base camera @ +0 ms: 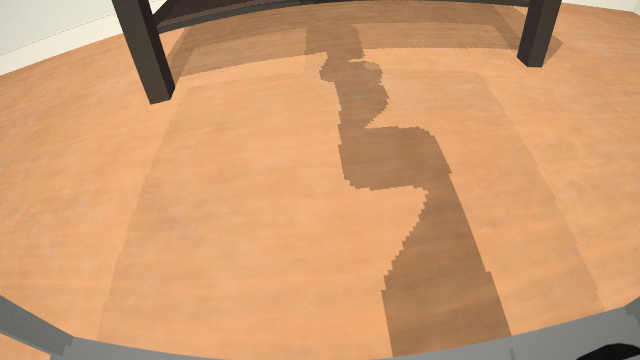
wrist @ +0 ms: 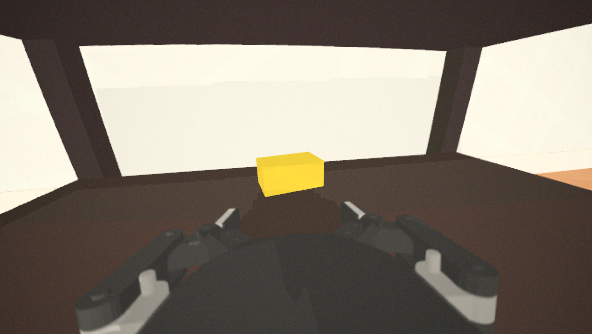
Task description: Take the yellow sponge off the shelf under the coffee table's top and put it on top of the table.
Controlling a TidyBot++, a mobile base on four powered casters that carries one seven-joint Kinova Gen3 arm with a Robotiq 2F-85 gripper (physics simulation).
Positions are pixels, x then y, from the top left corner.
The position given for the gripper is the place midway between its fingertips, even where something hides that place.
gripper: wrist 290, 216; not seen in the base camera view (out of frame)
yellow sponge: wrist 280, 174; not seen in the base camera view (out of frame)
